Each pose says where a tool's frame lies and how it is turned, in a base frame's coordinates. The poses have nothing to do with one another.
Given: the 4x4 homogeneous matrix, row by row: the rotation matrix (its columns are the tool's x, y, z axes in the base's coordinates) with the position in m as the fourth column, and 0 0 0 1 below. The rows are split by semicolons.
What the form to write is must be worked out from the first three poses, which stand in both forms.
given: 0.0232, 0.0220, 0.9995, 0.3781; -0.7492, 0.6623, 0.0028, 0.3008; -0.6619, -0.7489, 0.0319, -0.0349; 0, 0, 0, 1
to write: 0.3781, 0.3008, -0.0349, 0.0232, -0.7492, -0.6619, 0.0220, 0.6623, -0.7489
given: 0.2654, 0.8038, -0.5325, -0.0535; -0.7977, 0.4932, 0.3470, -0.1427; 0.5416, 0.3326, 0.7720, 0.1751; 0, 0, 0, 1
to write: -0.0535, -0.1427, 0.1751, 0.2654, -0.7977, 0.5416, 0.8038, 0.4932, 0.3326
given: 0.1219, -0.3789, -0.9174, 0.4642; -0.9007, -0.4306, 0.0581, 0.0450; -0.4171, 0.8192, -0.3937, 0.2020; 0, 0, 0, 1
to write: 0.4642, 0.0450, 0.2020, 0.1219, -0.9007, -0.4171, -0.3789, -0.4306, 0.8192
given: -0.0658, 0.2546, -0.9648, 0.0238; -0.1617, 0.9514, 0.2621, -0.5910; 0.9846, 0.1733, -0.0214, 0.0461; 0, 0, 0, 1
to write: 0.0238, -0.5910, 0.0461, -0.0658, -0.1617, 0.9846, 0.2546, 0.9514, 0.1733
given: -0.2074, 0.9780, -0.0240, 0.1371; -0.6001, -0.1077, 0.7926, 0.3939; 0.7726, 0.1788, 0.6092, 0.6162; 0, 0, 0, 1
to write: 0.1371, 0.3939, 0.6162, -0.2074, -0.6001, 0.7726, 0.9780, -0.1077, 0.1788
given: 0.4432, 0.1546, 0.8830, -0.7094; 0.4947, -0.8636, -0.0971, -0.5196; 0.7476, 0.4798, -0.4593, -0.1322; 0, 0, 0, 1
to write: -0.7094, -0.5196, -0.1322, 0.4432, 0.4947, 0.7476, 0.1546, -0.8636, 0.4798
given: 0.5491, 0.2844, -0.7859, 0.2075; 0.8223, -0.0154, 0.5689, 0.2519; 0.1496, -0.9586, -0.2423, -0.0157; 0, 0, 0, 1
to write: 0.2075, 0.2519, -0.0157, 0.5491, 0.8223, 0.1496, 0.2844, -0.0154, -0.9586
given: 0.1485, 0.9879, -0.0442, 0.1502; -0.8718, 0.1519, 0.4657, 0.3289; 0.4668, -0.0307, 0.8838, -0.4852; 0, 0, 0, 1
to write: 0.1502, 0.3289, -0.4852, 0.1485, -0.8718, 0.4668, 0.9879, 0.1519, -0.0307
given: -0.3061, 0.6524, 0.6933, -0.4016; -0.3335, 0.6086, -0.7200, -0.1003; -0.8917, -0.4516, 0.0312, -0.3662; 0, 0, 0, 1
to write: -0.4016, -0.1003, -0.3662, -0.3061, -0.3335, -0.8917, 0.6524, 0.6086, -0.4516
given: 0.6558, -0.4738, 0.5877, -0.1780; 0.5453, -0.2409, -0.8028, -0.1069; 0.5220, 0.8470, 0.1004, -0.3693; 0, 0, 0, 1
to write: -0.1780, -0.1069, -0.3693, 0.6558, 0.5453, 0.5220, -0.4738, -0.2409, 0.8470
